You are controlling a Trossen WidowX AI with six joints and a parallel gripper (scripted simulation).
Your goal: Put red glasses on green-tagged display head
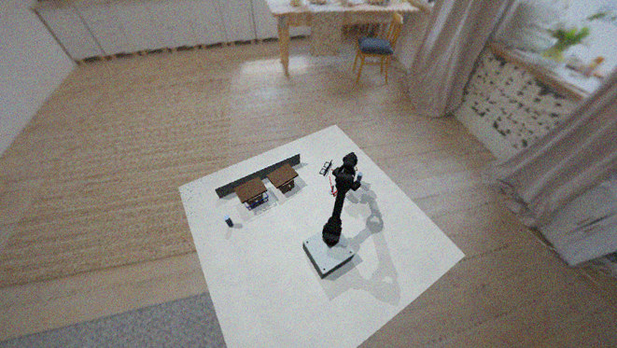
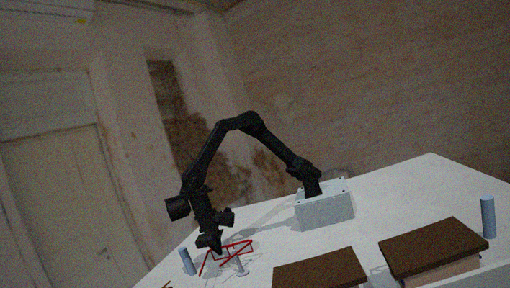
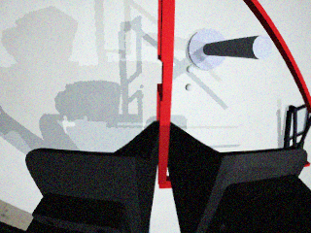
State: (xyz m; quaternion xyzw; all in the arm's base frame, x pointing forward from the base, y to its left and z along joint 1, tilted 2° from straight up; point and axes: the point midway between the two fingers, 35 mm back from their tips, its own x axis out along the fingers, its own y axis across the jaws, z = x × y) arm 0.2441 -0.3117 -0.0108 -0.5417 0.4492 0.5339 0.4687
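The thin grey post is 6 cm to the left of my gripper tip, 4 cm below it and 4 cm ahead of it.
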